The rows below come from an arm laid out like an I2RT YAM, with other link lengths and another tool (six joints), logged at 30 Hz.
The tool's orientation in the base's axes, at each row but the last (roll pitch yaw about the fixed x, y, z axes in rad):
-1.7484 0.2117 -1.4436
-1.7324 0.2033 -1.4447
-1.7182 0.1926 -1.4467
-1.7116 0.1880 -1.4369
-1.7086 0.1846 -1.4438
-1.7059 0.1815 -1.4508
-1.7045 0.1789 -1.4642
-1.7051 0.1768 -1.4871
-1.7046 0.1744 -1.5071
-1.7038 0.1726 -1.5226
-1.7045 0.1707 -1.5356
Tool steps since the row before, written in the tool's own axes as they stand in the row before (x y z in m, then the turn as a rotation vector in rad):
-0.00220 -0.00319 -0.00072 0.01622 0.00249 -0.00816
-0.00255 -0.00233 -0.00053 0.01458 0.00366 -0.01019
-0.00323 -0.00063 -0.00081 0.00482 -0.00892 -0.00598
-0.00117 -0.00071 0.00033 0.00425 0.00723 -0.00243
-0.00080 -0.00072 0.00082 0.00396 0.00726 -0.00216
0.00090 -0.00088 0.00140 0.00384 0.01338 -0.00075
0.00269 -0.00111 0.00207 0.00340 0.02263 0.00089
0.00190 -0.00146 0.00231 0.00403 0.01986 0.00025
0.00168 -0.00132 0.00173 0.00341 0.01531 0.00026
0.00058 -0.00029 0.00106 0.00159 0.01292 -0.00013
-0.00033 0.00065 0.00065 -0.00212 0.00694 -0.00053
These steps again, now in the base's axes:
-0.00033 0.00143 0.00366 -0.00642 -0.01659 -0.00439
-0.00040 0.00198 0.00285 -0.00882 -0.01511 -0.00488
-0.00108 0.00292 0.00135 -0.00375 -0.00711 0.00860
0.00029 0.00107 0.00086 -0.00300 -0.00333 -0.00749
0.00082 0.00079 0.00074 -0.00278 -0.00300 -0.00750
0.00162 -0.00082 0.00051 -0.00236 -0.00170 -0.01363
0.00248 -0.00254 0.00033 -0.00219 0.00044 -0.02279
0.00265 -0.00186 0.00079 -0.00236 -0.00070 -0.02012
0.00200 -0.00172 0.00077 -0.00174 -0.00083 -0.01557
0.00112 -0.00054 0.00005 -0.00187 0.00054 -0.01287
0.00054 0.00047 -0.00066 -0.00156 0.00319 -0.00635

